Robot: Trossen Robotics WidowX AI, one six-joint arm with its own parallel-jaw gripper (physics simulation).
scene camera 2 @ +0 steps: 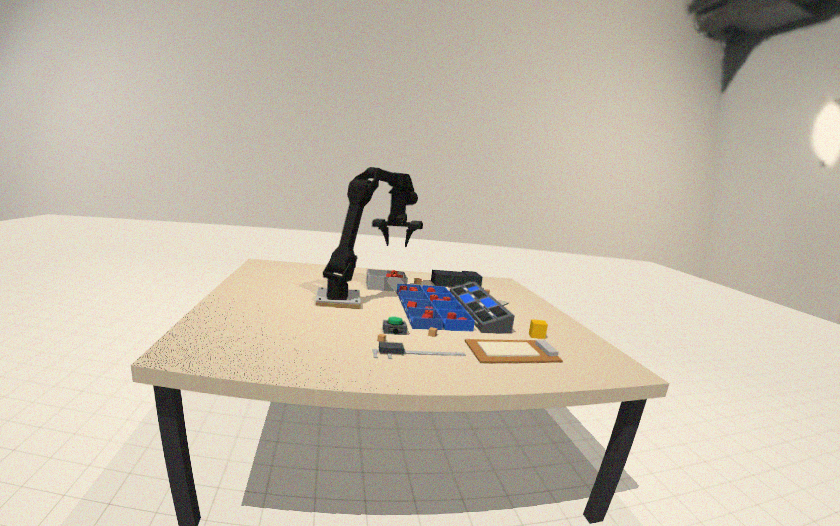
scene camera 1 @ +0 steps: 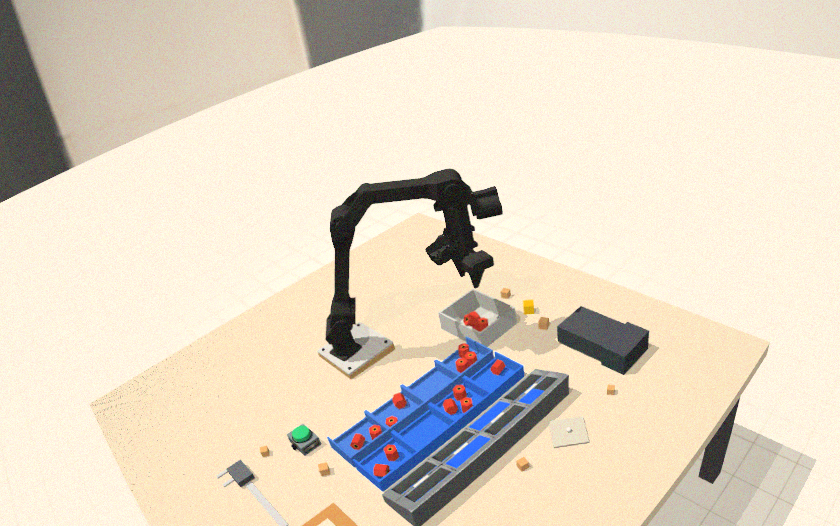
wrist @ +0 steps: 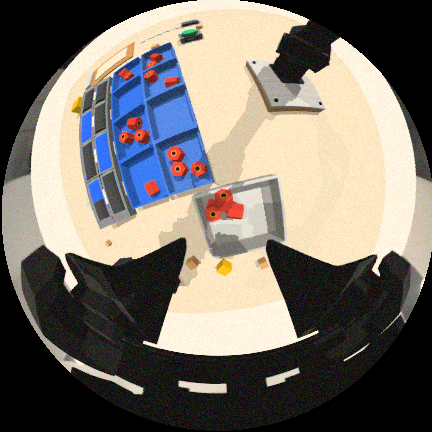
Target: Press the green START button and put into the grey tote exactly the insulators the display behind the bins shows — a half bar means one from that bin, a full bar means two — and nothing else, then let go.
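Observation:
Nothing is in my gripper, which is open; I see it at (scene camera 1: 469, 281), at (scene camera 2: 396, 246) and at (wrist: 226, 244). There is a grey plate (scene camera 1: 578, 435), and there is a black box (scene camera 1: 618, 346). I can see a display at (scene camera 1: 477, 464), at (scene camera 2: 502, 325) and at (wrist: 128, 211). A grey tote is in my sight too, at (scene camera 1: 501, 316) and from the wrist at (wrist: 263, 218).

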